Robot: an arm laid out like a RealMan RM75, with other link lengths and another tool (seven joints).
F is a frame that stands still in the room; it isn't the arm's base.
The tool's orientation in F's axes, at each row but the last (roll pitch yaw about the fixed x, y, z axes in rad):
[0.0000 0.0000 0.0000]
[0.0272 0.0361 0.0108]
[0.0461 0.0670 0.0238]
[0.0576 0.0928 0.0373]
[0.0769 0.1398 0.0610]
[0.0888 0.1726 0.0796]
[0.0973 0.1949 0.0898]
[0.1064 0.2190 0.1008]
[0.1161 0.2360 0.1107]
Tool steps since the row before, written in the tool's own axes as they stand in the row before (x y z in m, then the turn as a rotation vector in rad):
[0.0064 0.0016 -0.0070 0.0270 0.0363 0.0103]
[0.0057 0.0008 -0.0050 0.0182 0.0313 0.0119]
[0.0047 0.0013 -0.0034 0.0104 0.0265 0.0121]
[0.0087 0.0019 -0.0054 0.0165 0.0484 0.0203]
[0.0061 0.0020 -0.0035 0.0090 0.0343 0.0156]
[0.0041 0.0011 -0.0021 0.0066 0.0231 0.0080]
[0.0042 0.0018 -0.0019 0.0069 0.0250 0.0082]
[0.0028 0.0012 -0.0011 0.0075 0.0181 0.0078]
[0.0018 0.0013 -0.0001 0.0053 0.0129 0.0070]
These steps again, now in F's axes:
[0.0064 0.0016 -0.0070 0.0270 0.0363 0.0103]
[0.0055 0.0010 -0.0052 0.0183 0.0312 0.0121]
[0.0044 0.0016 -0.0036 0.0106 0.0262 0.0126]
[0.0081 0.0025 -0.0061 0.0168 0.0478 0.0214]
[0.0054 0.0026 -0.0042 0.0094 0.0336 0.0168]
[0.0036 0.0016 -0.0027 0.0064 0.0229 0.0087]
[0.0036 0.0023 -0.0025 0.0066 0.0248 0.0091]
[0.0024 0.0016 -0.0016 0.0076 0.0180 0.0078]
[0.0016 0.0015 -0.0004 0.0058 0.0127 0.0070]

